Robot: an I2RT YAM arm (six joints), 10 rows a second.
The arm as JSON. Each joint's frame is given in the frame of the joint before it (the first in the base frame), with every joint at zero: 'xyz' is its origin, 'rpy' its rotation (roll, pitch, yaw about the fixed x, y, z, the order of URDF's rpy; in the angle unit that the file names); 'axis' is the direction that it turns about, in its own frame. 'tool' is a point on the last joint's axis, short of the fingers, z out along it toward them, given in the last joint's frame.
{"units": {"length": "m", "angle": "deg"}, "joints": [
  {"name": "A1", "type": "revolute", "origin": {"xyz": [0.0, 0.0, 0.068], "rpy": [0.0, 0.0, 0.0]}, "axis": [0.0, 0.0, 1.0]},
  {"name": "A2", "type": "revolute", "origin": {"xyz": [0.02, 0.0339, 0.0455], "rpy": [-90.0, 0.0, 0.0]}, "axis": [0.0, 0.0, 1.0]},
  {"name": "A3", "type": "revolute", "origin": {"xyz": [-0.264, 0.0, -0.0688], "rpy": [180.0, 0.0, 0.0]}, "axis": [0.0, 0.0, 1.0]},
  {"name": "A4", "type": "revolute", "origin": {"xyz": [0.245, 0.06, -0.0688], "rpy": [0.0, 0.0, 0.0]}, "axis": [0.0, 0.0, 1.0]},
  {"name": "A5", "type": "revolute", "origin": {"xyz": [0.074, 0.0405, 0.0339], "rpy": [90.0, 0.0, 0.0]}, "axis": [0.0, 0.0, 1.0]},
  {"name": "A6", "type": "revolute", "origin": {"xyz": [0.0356, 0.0, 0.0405], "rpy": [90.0, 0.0, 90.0]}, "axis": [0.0, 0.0, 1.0]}
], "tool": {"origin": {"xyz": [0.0, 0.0, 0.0], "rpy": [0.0, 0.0, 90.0]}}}
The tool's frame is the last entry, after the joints.
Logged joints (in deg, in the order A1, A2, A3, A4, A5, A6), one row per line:
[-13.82, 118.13, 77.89, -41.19, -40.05, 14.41]
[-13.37, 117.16, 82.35, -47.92, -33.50, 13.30]
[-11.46, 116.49, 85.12, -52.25, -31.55, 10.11]
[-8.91, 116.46, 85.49, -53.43, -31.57, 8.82]
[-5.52, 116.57, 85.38, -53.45, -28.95, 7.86]
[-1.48, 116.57, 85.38, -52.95, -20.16, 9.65]
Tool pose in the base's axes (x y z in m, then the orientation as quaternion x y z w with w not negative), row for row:
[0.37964, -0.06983, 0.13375, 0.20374, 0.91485, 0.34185, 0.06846]
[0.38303, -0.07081, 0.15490, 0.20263, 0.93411, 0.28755, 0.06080]
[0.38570, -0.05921, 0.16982, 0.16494, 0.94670, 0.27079, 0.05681]
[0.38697, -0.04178, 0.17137, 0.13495, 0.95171, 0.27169, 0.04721]
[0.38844, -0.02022, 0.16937, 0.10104, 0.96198, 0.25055, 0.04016]
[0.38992, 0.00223, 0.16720, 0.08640, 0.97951, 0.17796, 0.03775]
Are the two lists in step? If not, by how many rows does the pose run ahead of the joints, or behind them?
They are in step.
